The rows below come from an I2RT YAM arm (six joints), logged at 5 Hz.
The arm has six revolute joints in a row. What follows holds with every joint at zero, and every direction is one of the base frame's.
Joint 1 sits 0.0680 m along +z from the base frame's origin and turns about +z.
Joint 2 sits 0.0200 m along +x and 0.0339 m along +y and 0.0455 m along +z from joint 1 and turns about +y.
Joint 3 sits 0.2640 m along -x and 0.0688 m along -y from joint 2 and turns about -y.
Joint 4 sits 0.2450 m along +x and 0.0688 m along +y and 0.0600 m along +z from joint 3 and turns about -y.
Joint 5 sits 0.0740 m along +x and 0.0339 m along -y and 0.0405 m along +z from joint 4 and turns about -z.
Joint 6 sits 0.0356 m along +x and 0.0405 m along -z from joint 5 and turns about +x.
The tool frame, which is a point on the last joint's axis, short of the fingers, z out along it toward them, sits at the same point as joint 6; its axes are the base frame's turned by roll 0.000, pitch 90.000 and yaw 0.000 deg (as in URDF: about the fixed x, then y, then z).
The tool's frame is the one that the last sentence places.
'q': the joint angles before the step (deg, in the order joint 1, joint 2, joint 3, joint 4, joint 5, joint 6). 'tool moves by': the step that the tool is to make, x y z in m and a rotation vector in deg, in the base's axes. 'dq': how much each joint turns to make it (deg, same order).
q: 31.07, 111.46, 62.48, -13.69, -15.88, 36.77
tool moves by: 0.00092, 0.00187, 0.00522, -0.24, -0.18, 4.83
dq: 0.00, 0.00, 1.66, -2.98, -1.90, -4.65
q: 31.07, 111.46, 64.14, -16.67, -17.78, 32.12
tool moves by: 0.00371, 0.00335, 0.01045, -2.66, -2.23, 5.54
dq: 0.22, 0.00, 3.14, -4.58, 0.83, -6.58
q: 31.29, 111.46, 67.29, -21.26, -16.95, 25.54
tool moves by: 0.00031, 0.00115, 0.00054, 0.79, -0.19, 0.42
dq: 0.06, 0.00, 0.00, 0.55, -0.67, -0.09
